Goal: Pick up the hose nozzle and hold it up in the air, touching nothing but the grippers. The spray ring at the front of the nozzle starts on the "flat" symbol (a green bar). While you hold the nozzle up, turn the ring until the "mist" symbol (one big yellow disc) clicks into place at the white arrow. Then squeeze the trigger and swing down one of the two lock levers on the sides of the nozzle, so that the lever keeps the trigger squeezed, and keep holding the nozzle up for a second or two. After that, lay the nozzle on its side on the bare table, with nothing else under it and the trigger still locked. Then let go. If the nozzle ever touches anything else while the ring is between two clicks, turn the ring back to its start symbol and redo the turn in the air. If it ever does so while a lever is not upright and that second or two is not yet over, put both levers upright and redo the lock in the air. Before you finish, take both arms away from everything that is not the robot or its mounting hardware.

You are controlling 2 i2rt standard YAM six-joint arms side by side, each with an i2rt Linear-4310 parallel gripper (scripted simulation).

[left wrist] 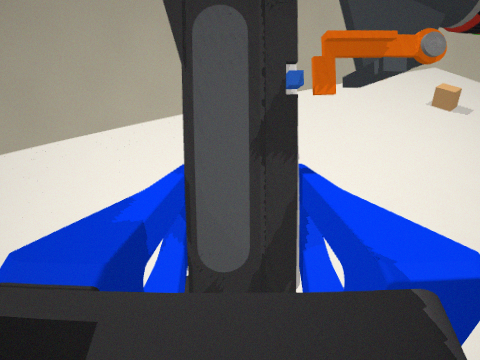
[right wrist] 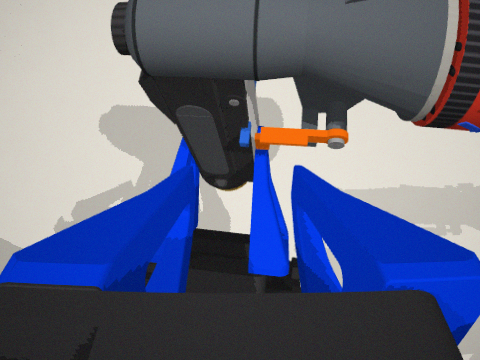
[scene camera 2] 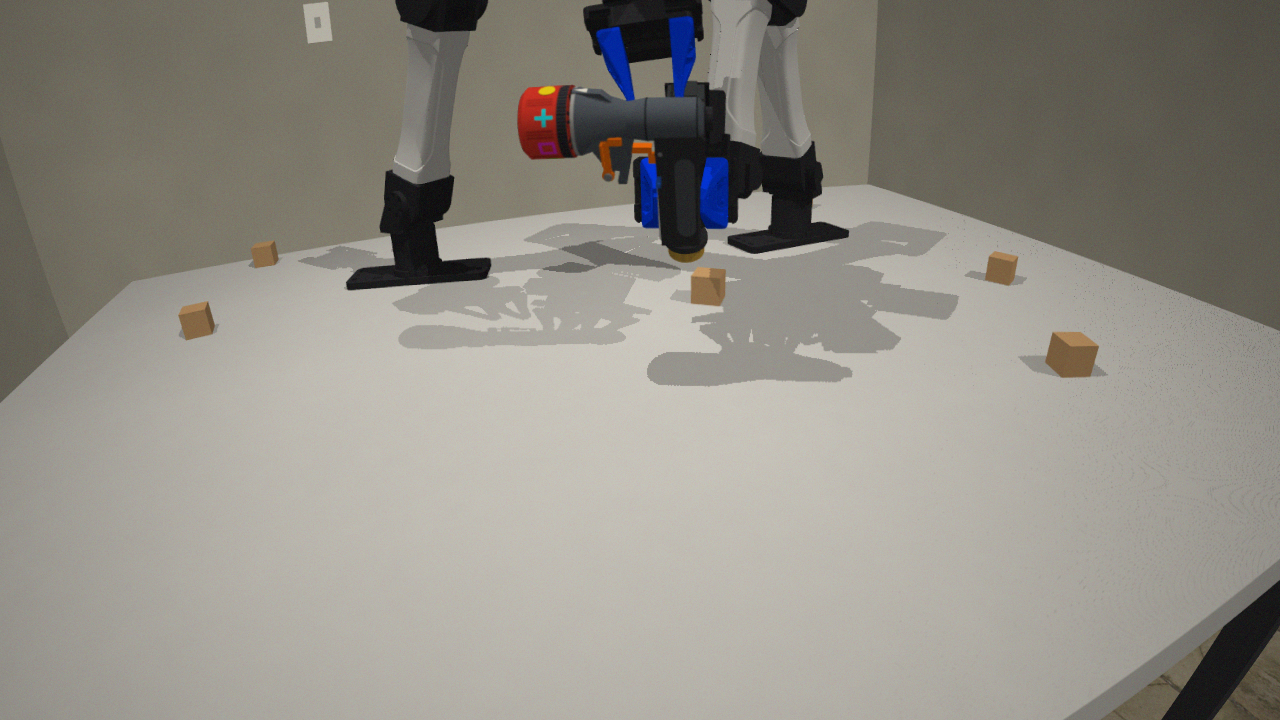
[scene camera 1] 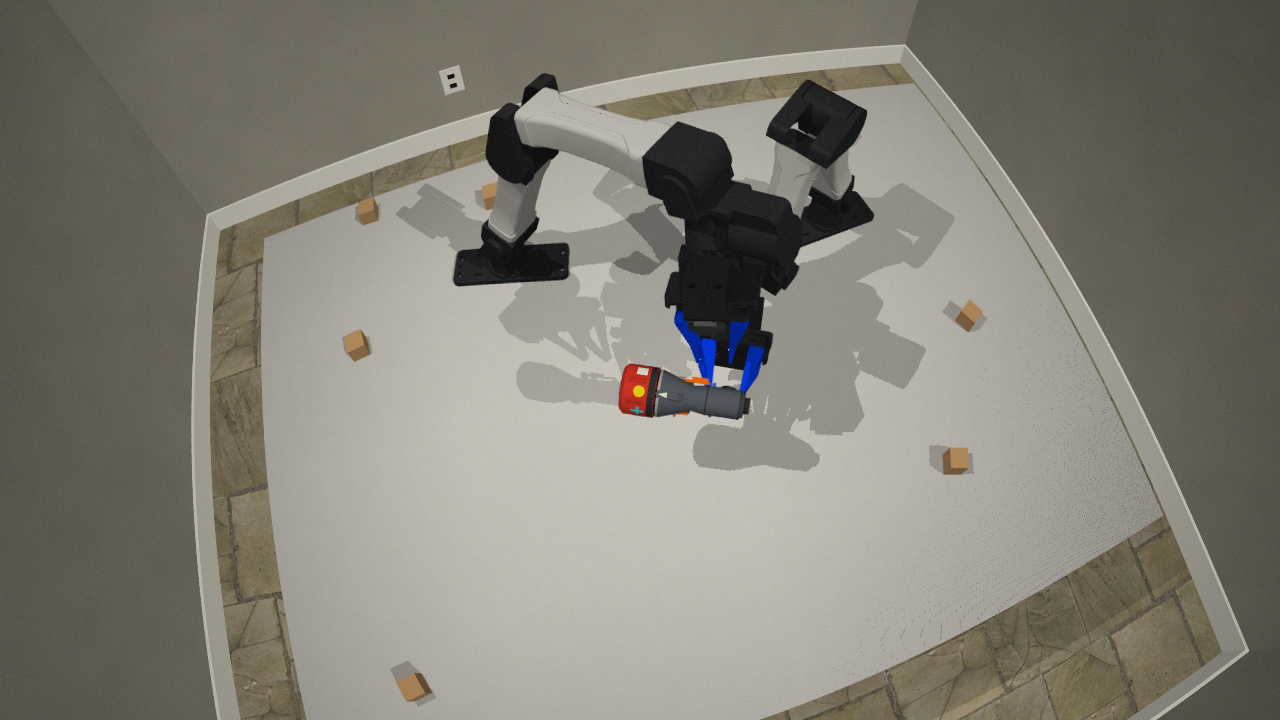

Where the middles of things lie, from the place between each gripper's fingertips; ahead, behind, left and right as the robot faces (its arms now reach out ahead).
The red spray ring [scene camera 1: 639, 383] lies 11 cm to the right of my left hand [scene camera 2: 678, 205] and 8 cm above it.
Right now my right hand is 3 cm short of the red spray ring and 9 cm to the left of it.
